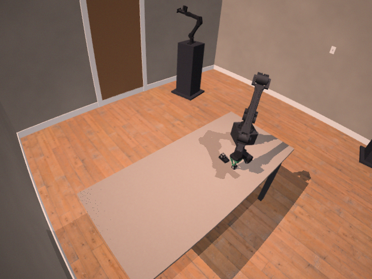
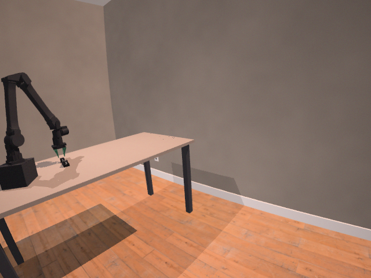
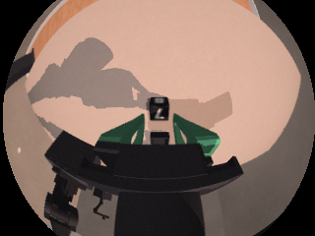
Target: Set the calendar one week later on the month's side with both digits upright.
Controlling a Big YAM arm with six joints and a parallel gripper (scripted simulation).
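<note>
The dark calendar tray lies 30 mm behind my hand, 100 mm to the right of it and 40 mm below it.
</note>
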